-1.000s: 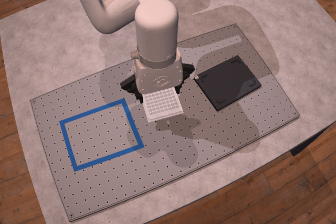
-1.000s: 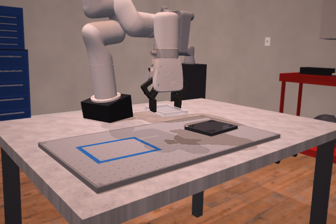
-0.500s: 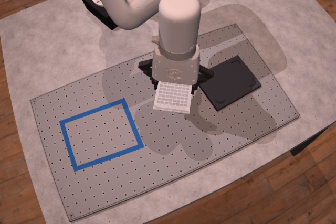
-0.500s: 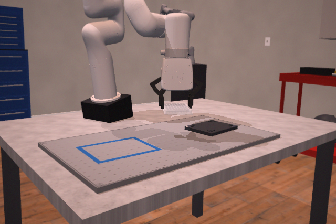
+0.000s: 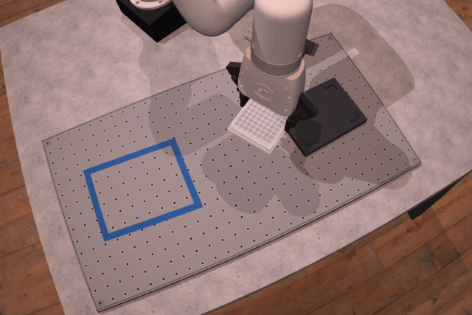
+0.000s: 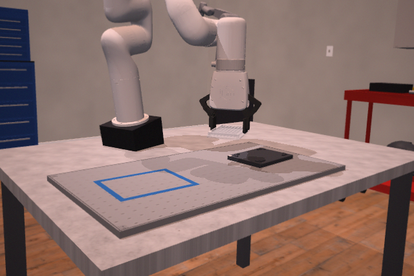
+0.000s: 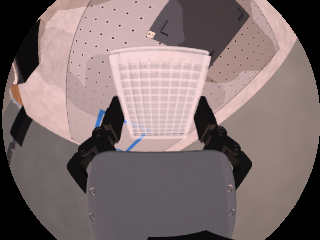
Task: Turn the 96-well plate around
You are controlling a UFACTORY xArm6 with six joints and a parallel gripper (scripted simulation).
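My gripper is now 13 cm to the right of the plate nest N1 and 10 cm above it. The rest, counted from my hand: 96-well plate: 1 cm below; then small A1 mark: 5 cm behind, 5 cm to the left, 9 cm below.
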